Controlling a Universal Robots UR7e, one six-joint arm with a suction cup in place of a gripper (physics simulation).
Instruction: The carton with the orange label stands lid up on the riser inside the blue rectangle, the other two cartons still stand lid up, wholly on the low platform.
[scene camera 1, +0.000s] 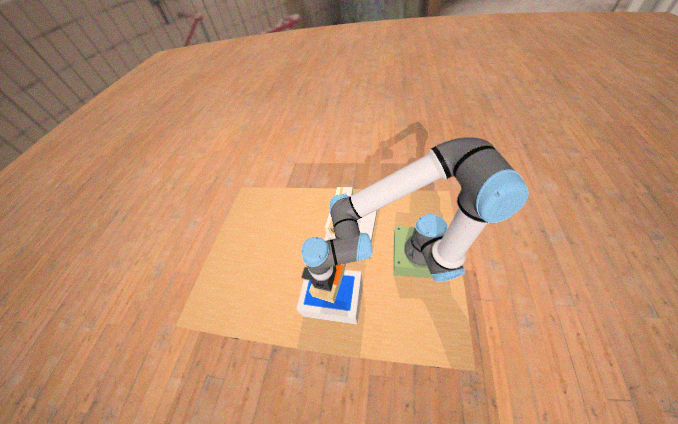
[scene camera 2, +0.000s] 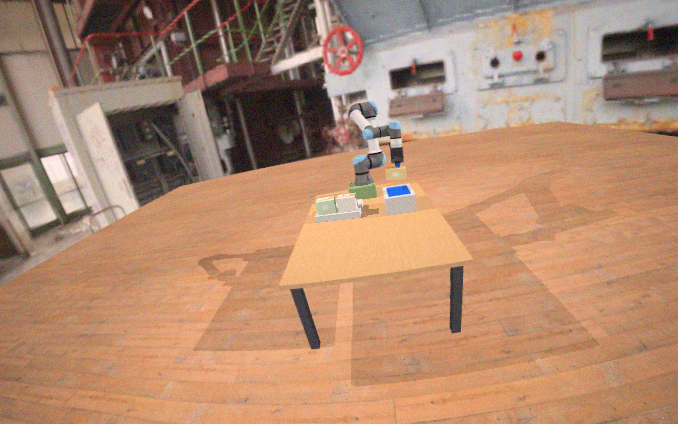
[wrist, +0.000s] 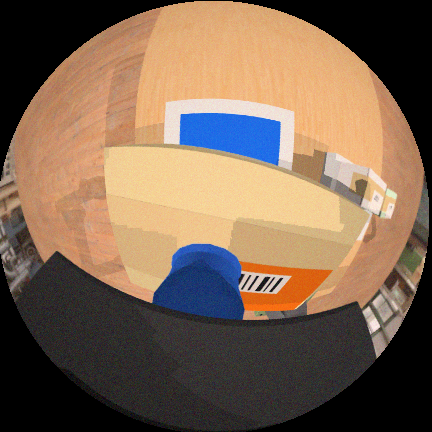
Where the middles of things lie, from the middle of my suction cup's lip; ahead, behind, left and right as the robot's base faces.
Labels:
Right now my suction cup is 5 cm above the carton with orange label (wrist: 289, 232), 2 cm to the left of it and 1 cm short of it. From my suction cup the other things lie so: riser with blue rectangle (scene camera 1: 345, 309) (23 cm below, 2 cm to the right, 2 cm ahead); then low white platform (wrist: 331, 162) (45 cm to the right, 27 cm below, 3 cm ahead).

